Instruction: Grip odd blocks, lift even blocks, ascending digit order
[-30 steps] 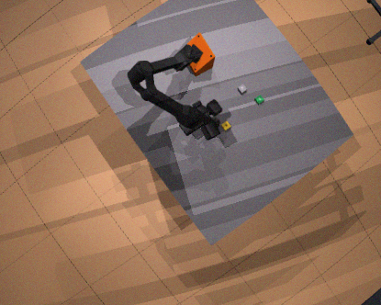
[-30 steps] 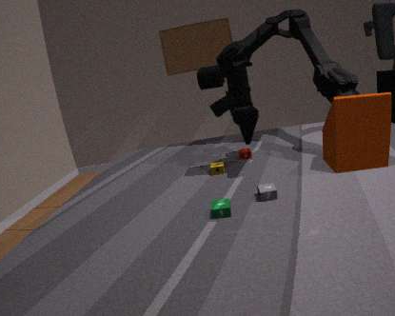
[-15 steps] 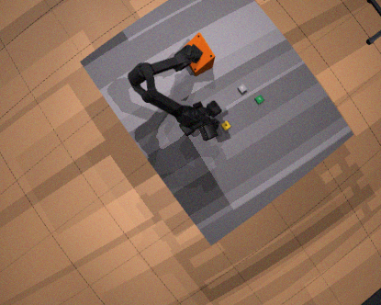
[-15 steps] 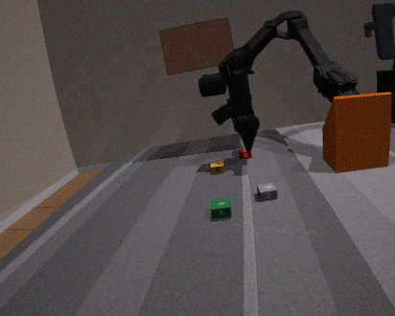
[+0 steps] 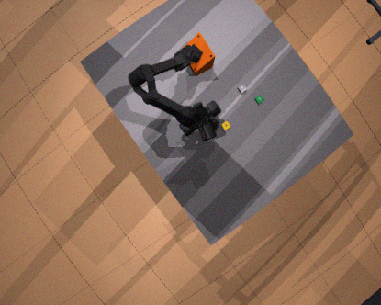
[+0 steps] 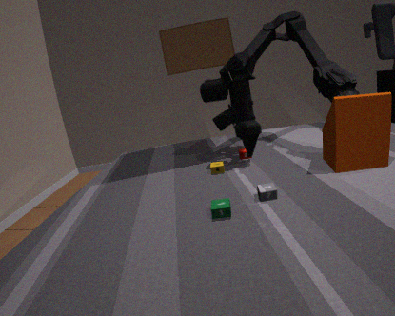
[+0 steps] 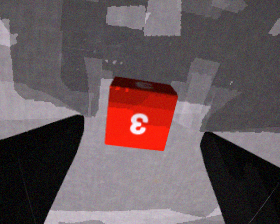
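My gripper tip is now 100 mm short of the yellow block and 70 mm to the right of it. Also, from my gripper tip: grey block: 250 mm to the left, 20 mm ahead; then red block: 10 mm ahead; then green block: 280 mm to the left, 110 mm ahead.
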